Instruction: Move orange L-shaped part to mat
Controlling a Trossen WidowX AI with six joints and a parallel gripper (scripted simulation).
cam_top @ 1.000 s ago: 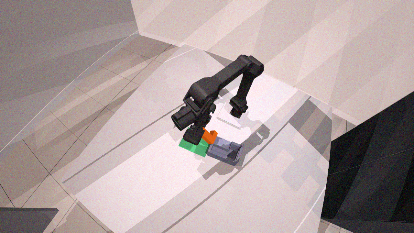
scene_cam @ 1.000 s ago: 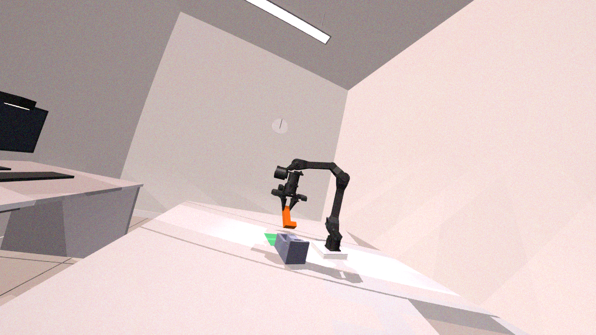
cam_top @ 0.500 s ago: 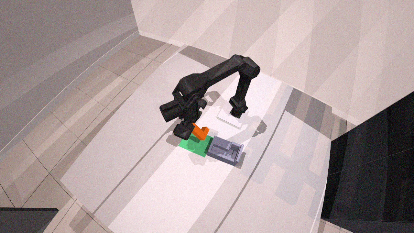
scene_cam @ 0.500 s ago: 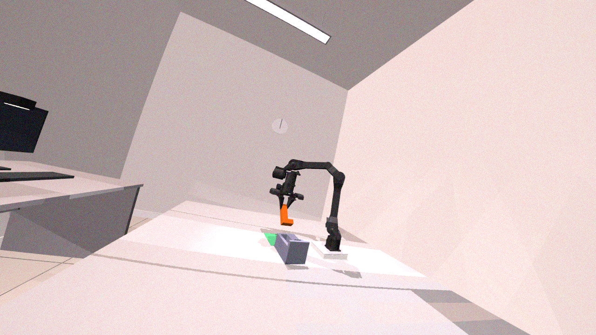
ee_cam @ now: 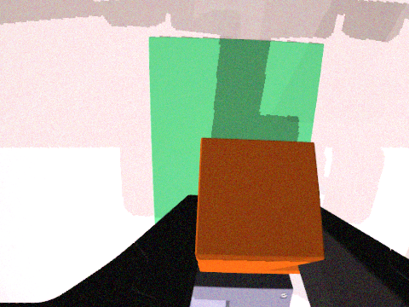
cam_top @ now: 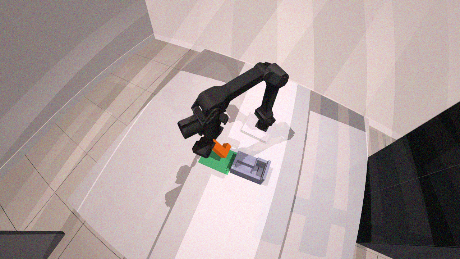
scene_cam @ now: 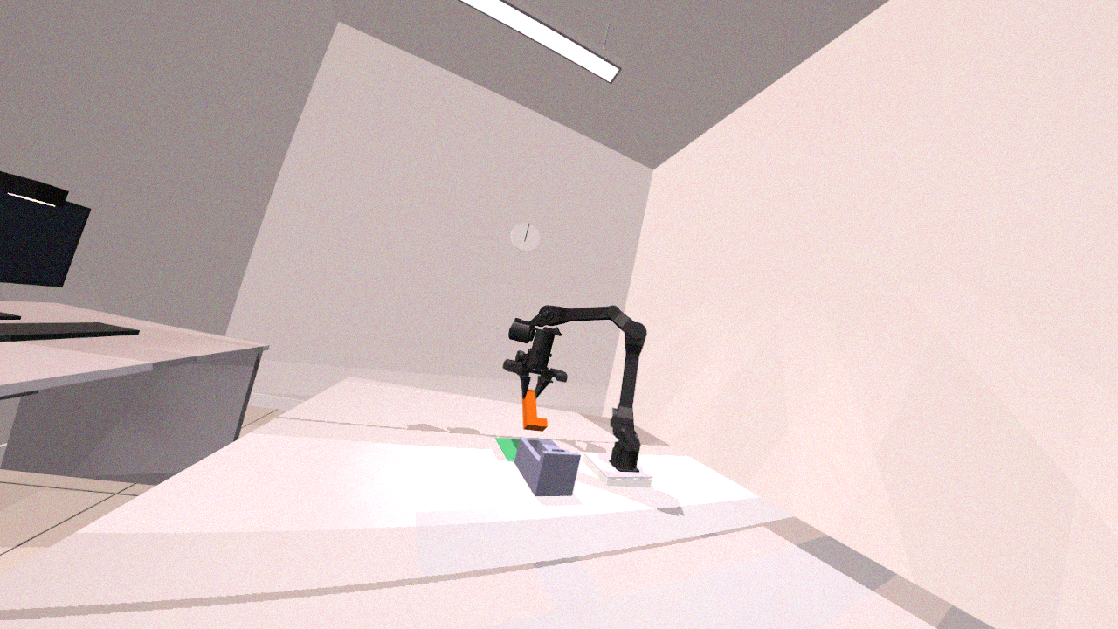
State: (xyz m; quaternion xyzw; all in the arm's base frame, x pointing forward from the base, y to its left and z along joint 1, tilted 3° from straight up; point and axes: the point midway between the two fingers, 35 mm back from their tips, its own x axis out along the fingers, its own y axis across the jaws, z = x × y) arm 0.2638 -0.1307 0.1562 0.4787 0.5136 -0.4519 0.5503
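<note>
My gripper tip is now 10 mm past the green mat, 20 mm to the right of it and 150 mm above it. From my gripper tip the other things lie so: orange L-shaped part (20 mm behind, 30 mm to the left, 30 mm below).
</note>
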